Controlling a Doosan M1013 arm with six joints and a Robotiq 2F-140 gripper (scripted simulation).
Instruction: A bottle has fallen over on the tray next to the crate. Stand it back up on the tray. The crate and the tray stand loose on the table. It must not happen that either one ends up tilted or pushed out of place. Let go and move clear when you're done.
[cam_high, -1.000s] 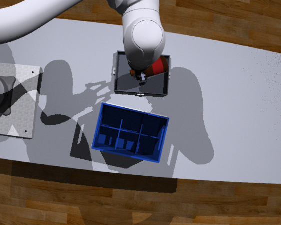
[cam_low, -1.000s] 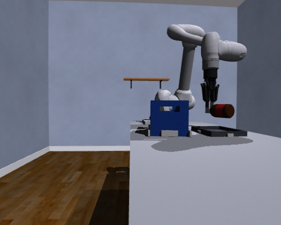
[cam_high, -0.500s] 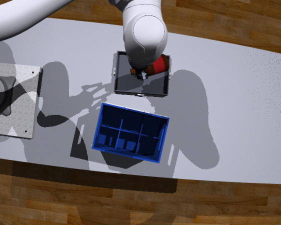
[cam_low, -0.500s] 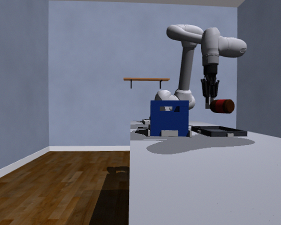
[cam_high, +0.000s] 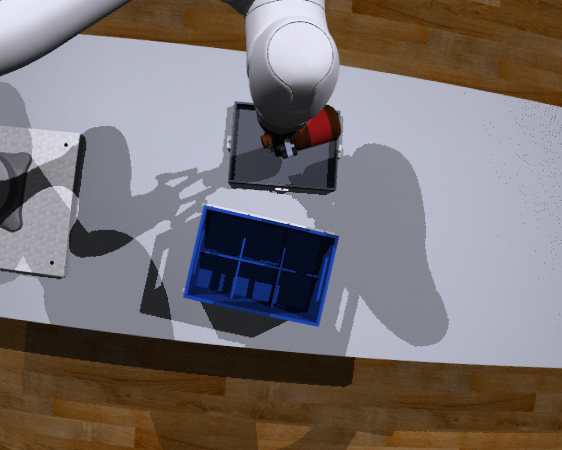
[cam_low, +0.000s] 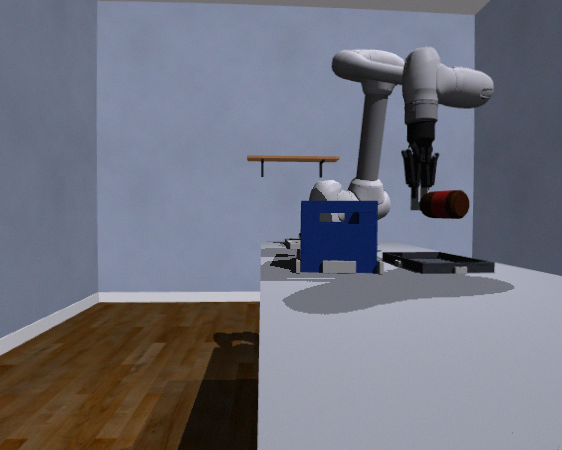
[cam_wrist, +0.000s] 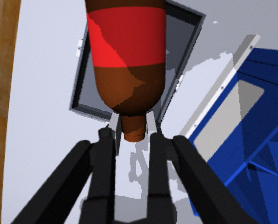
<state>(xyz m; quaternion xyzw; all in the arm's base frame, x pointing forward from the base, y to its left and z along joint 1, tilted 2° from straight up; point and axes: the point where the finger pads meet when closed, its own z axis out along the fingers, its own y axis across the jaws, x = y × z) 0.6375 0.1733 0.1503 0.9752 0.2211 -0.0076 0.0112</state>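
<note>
My gripper is now 50 mm short of the bottle, 20 mm to the right of it and 20 mm above it. The rest, counted from my hand: blue crate 10 mm ahead, 250 mm to the right, 100 mm below; dark tray 40 mm ahead, 20 mm to the left, 180 mm below.
</note>
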